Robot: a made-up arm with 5 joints. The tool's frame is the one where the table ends. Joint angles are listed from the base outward.
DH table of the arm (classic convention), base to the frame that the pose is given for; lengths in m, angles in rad. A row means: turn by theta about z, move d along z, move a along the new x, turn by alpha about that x. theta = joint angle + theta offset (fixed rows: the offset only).
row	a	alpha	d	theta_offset
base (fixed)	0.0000	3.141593	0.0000	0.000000
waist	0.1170	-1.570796	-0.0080	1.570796
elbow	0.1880	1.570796	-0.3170	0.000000
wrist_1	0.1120	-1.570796	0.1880	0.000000
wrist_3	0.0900	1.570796	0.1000	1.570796
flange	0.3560	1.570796	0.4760	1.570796
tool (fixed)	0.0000	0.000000	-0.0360	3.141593
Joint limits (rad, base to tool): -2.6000..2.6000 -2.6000..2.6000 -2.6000..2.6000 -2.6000..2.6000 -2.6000..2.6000
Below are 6 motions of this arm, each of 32 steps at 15 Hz.
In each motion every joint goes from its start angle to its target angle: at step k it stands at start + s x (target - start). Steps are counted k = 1, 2, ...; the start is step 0. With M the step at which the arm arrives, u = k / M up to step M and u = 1 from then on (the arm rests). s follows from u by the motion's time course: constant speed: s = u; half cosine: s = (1 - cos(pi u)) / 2; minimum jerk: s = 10 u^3 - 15 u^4 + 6 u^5.
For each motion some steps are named. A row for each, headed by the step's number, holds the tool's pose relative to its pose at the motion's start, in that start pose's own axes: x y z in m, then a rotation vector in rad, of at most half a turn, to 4 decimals.
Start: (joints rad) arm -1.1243 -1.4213 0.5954 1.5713 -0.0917
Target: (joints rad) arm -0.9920 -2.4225 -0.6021 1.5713 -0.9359
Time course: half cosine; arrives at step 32
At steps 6, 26, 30, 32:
6: 0.0167 -0.0004 -0.0418 0.0729 -0.0286 0.0438
26: 0.1944 0.2559 -0.3228 0.8568 -0.3382 0.3572
30: 0.2066 0.2942 -0.3272 0.9320 -0.3665 0.3751
32: 0.2081 0.2991 -0.3274 0.9417 -0.3701 0.3773

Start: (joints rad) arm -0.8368 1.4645 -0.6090 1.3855 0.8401
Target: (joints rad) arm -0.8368 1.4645 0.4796 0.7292 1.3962
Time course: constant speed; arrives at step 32
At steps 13, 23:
13: -0.0943 0.1082 0.0977 0.0384 0.1970 -0.2925
23: -0.1255 0.2255 0.2181 -0.0510 0.3308 -0.5394

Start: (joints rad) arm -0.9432 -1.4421 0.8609 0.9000 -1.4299
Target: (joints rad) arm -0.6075 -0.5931 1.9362 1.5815 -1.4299
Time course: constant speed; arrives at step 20
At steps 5, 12, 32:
5: -0.1477 0.1166 -0.0595 0.3117 0.1162 -0.2619
12: -0.2704 0.2577 -0.0063 0.7528 0.3840 -0.5090
32: -0.3253 0.2281 0.1520 1.2091 0.8194 -0.5672

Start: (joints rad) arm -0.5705 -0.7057 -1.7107 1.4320 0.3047
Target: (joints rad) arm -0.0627 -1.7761 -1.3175 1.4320 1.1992
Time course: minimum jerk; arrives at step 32
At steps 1, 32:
1: -0.0001 0.0001 0.0001 -0.0002 -0.0001 -0.0003
32: -0.0483 0.4048 0.1087 -1.1136 -0.4146 -0.5324

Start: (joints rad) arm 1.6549 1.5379 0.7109 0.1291 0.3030
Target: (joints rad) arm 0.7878 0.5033 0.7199 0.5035 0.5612
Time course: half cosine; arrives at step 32
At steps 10, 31, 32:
10: 0.0020 0.0969 -0.1187 0.2122 -0.0566 -0.0446
31: 0.1796 0.5442 -0.2896 0.9755 -0.3286 0.0385
32: 0.1804 0.5456 -0.2894 0.9779 -0.3297 0.0394

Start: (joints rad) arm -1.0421 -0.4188 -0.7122 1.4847 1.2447
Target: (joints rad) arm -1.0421 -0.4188 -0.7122 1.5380 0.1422
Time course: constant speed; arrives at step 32
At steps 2, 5, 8, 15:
2: -0.0001 -0.0008 0.0251 -0.0012 0.0689 0.0031
5: 0.0029 -0.0020 0.0628 -0.0033 0.1723 0.0076
8: 0.0097 -0.0029 0.1003 -0.0060 0.2756 0.0120
15: 0.0400 -0.0042 0.1844 -0.0139 0.5168 0.0211

